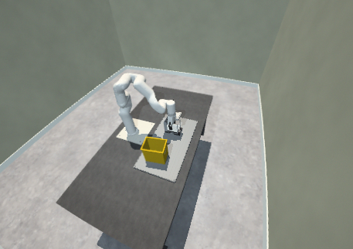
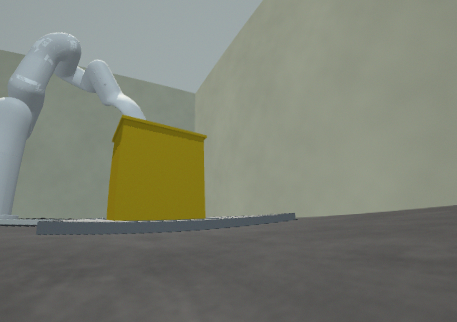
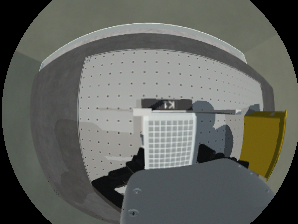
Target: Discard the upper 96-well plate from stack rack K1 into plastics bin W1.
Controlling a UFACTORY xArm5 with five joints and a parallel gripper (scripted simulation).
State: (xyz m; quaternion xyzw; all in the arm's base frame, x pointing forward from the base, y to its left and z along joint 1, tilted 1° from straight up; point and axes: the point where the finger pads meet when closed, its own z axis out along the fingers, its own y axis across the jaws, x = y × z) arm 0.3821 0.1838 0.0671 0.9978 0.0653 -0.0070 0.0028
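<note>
Now: hand 3 cm above the 96-well plate. The rest, counted from my hand: yellow plastics bin W1 (33 cm to the right, 2 cm ahead, 2 cm above); then K1 label (8 cm ahead, 5 cm below, 1 cm to the left).
</note>
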